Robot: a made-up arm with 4 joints.
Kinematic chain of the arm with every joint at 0, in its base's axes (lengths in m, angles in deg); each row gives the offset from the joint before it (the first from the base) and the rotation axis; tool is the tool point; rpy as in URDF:
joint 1: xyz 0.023 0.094 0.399 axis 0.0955 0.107 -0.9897
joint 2: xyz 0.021 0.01 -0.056 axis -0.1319 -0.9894 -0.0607
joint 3: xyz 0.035 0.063 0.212 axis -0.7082 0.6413 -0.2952
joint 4: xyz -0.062 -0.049 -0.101 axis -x
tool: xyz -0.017 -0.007 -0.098 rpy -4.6 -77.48 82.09
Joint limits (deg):
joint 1: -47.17..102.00
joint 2: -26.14..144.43
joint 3: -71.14..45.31
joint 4: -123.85..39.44
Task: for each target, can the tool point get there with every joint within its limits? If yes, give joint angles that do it. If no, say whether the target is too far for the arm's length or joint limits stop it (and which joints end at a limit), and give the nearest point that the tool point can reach.
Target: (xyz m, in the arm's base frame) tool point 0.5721 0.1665 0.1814
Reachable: no: too far | nearest point 0.2620 0.1273 0.2862 | short by 0.330 m
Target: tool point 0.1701 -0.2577 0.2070
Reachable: no: joint limits stop it (at a limit: joint 1, joint 3) | nearest point 0.1578 -0.0634 0.2927 | short by 0.213 m
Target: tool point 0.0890 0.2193 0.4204
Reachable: yes | joints 21.48 113.99 -52.67 12.83
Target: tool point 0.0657 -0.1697 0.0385
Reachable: no: joint limits stop it (at a limit: joint 1, joint 3, joint 4) | nearest point 0.0194 -0.0227 0.1476 | short by 0.189 m
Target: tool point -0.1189 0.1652 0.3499
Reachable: yes | joints -28.66 55.91 5.84 -98.02
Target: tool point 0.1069 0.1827 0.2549
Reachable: yes | joints 90.28 94.58 34.07 -68.25
